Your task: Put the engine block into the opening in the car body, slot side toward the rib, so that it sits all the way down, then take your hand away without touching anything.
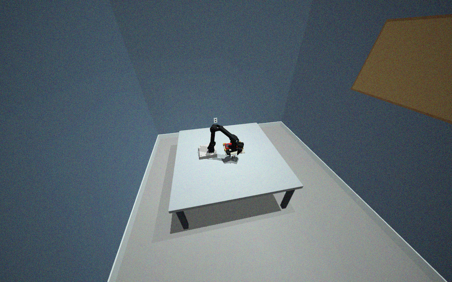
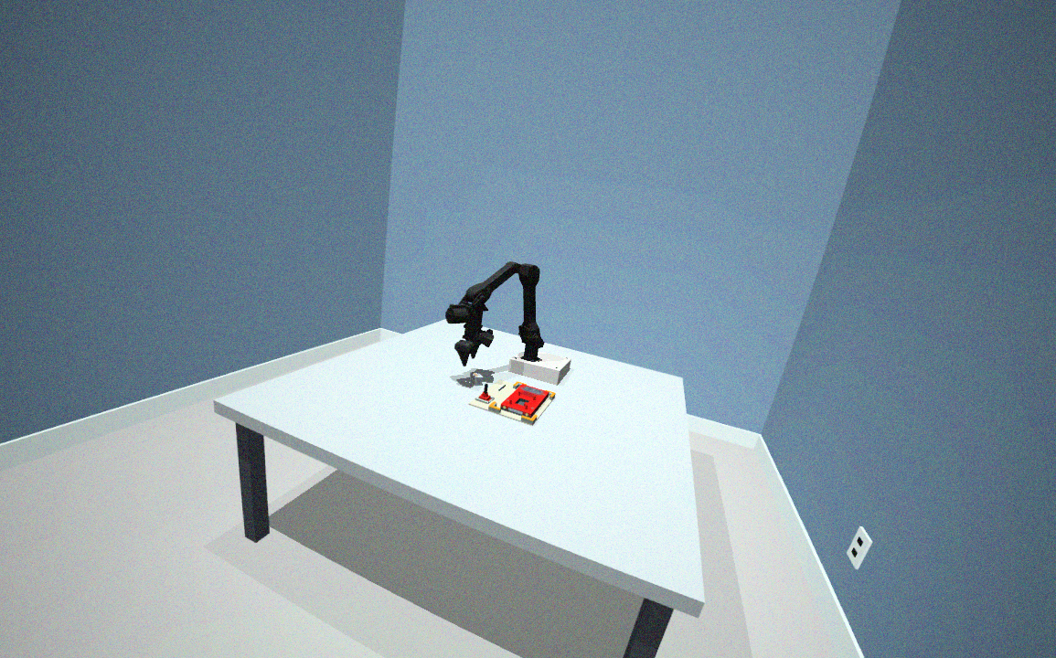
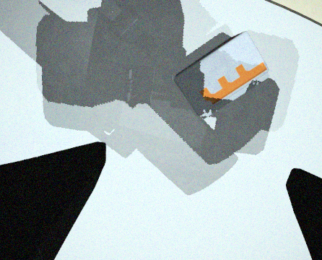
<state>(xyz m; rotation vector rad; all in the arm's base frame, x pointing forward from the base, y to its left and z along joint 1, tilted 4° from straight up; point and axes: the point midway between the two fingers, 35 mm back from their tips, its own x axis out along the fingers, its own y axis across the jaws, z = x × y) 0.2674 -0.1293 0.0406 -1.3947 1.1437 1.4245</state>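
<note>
Now: gripper tip 40 mm to the right of the engine block and 60 mm above it.
</note>
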